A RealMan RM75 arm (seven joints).
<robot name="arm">
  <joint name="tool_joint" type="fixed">
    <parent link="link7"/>
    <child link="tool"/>
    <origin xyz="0 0 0" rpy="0 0 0"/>
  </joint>
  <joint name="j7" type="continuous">
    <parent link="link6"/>
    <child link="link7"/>
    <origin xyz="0 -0.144 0" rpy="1.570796 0 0"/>
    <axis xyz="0 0 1"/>
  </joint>
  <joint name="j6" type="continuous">
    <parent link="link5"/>
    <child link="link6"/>
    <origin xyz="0 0 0" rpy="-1.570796 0 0"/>
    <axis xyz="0 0 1"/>
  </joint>
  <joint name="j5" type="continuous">
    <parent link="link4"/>
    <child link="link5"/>
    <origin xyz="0 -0.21 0" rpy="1.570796 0 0"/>
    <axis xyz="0 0 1"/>
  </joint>
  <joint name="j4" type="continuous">
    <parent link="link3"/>
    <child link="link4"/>
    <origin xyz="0 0 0" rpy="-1.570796 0 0"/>
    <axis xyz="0 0 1"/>
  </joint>
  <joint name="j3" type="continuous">
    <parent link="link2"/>
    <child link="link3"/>
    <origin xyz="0 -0.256 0" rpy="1.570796 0 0"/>
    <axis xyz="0 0 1"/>
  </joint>
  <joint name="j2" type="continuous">
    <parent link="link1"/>
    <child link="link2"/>
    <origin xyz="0 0 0" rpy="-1.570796 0 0"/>
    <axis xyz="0 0 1"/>
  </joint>
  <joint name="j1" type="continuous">
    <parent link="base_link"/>
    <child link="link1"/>
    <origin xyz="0 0 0.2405" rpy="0 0 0"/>
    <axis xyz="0 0 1"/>
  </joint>
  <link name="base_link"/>
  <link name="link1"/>
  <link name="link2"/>
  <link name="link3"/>
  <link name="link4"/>
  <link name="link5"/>
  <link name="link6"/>
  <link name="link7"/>
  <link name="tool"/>
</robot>
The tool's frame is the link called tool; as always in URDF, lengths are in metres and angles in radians. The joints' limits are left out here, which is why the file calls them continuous.
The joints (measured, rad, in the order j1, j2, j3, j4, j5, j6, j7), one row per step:
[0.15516, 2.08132, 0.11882, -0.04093, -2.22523, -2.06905, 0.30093]
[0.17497, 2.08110, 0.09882, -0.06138, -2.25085, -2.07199, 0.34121]
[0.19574, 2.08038, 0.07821, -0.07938, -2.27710, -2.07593, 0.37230]
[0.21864, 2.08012, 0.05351, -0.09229, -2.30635, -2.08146, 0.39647]
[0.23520, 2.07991, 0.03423, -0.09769, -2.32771, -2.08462, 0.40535]
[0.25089, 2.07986, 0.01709, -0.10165, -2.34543, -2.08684, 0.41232]
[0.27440, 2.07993, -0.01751, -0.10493, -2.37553, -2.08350, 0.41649]
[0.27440, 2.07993, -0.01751, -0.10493, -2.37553, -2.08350, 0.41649]
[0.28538, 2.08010, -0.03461, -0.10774, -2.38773, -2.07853, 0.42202]
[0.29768, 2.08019, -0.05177, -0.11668, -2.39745, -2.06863, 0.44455]
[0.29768, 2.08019, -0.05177, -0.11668, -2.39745, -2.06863, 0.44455]
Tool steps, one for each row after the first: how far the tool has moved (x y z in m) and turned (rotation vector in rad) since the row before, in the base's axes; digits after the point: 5 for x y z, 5 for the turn. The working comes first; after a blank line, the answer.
Tool pose at each row, in the base's axes (x y z in m, rotation vector in rad; the steps are taken from these numbers as rounded here):
[0.29992, 0.15631, -0.00632, -1.95144, 0.12997, 1.28249]
[0.29756, 0.15891, -0.00845, -2.01762, 0.14303, 1.31500]
[0.29487, 0.16151, -0.01051, -2.08365, 0.14704, 1.34250]
[0.29089, 0.16381, -0.01351, -2.15417, 0.14414, 1.37355]
[0.28767, 0.16517, -0.01612, -2.20423, 0.13496, 1.39319]
[0.28469, 0.16664, -0.01841, -2.24780, 0.12507, 1.40974]
[0.28035, 0.16791, -0.02355, -2.32604, 0.10771, 1.42679]
[0.28035, 0.16791, -0.02355, -2.32604, 0.10771, 1.42679]
[0.27884, 0.16877, -0.02604, -2.36463, 0.10423, 1.42967]
[0.27839, 0.17082, -0.02816, -2.41039, 0.11848, 1.42566]
[0.27839, 0.17082, -0.02816, -2.41039, 0.11848, 1.42566]

[-0.00236, 0.00260, -0.00213, -0.06679, 0.00028, 0.03291]
[-0.00269, 0.00260, -0.00206, -0.06127, -0.00512, 0.03585]
[-0.00398, 0.00230, -0.00300, -0.06289, -0.00585, 0.04327]
[-0.00322, 0.00136, -0.00261, -0.04098, -0.00695, 0.03372]
[-0.00298, 0.00147, -0.00229, -0.03483, -0.00655, 0.03012]
[-0.00434, 0.00127, -0.00514, -0.05880, -0.01894, 0.04852]
[0.00000, 0.00000, 0.00000, 0.00000, 0.00000, 0.00000]
[-0.00151, 0.00086, -0.00249, -0.02923, -0.01167, 0.01886]
[-0.00045, 0.00205, -0.00212, -0.03926, -0.01561, 0.00920]
[0.00000, 0.00000, 0.00000, 0.00000, 0.00000, 0.00000]

